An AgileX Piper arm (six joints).
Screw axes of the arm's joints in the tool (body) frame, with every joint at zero. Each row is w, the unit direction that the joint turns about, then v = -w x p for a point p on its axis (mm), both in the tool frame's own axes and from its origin. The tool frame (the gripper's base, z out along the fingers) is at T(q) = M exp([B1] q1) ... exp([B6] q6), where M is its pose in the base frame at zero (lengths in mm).
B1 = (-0.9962, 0, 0.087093, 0, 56.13, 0)
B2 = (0, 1, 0, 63.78, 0, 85.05)
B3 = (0, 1, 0, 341.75, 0, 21.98)
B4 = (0, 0, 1, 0, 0, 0)
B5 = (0, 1, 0, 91, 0, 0)
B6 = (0, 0, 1, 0, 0, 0)
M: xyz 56.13 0 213.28 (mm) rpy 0 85.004 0 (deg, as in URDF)
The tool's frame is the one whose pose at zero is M.
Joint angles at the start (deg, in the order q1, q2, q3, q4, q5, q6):
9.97 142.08 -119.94 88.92 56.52 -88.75
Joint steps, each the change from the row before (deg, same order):
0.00 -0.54 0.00 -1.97 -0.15 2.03
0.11 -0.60 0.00 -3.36 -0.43 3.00
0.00 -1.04 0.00 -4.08 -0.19 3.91
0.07 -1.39 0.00 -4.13 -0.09 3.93
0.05 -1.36 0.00 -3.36 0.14 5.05
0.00 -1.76 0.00 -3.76 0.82 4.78
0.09 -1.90 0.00 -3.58 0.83 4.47
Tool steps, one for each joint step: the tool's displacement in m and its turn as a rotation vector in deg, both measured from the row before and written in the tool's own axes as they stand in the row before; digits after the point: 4 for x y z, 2 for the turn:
-0.0020 0.0015 -0.0013 0.22 1.34 0.49
-0.0007 0.0018 -0.0009 0.58 2.44 0.61
-0.0033 0.0027 -0.0032 0.74 2.72 0.77
-0.0057 0.0044 -0.0045 0.88 2.52 0.46
-0.0061 0.0046 -0.0051 0.77 1.90 2.06
-0.0075 0.0068 -0.0076 0.60 2.13 1.31
-0.0080 0.0081 -0.0084 0.77 1.91 1.02

